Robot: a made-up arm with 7 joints. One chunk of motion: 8 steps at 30 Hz.
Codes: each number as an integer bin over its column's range. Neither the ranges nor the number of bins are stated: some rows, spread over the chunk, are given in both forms.
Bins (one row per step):
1: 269 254 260 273 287 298 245
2: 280 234 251 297 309 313 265
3: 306 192 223 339 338 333 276
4: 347 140 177 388 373 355 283
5: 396 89 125 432 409 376 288
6: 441 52 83 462 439 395 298
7: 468 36 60 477 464 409 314
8: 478 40 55 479 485 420 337
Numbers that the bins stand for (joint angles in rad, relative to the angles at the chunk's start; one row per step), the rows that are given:
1: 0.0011 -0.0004 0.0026 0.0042 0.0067 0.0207 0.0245
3: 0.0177 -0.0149 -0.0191 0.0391 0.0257 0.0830 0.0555
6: 0.0785 -0.0478 -0.1013 0.1041 0.0632 0.1934 0.0774
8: 0.0951 -0.0506 -0.1177 0.1131 0.0803 0.2379 0.1163
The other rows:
2: 0.0060 -0.0050 -0.0026 0.0169 0.0149 0.0474 0.0445
4: 0.0362 -0.0271 -0.0461 0.0650 0.0387 0.1222 0.0624
5: 0.0582 -0.0391 -0.0766 0.0883 0.0521 0.1596 0.0674
7: 0.0906 -0.0515 -0.1148 0.1120 0.0725 0.2184 0.0934

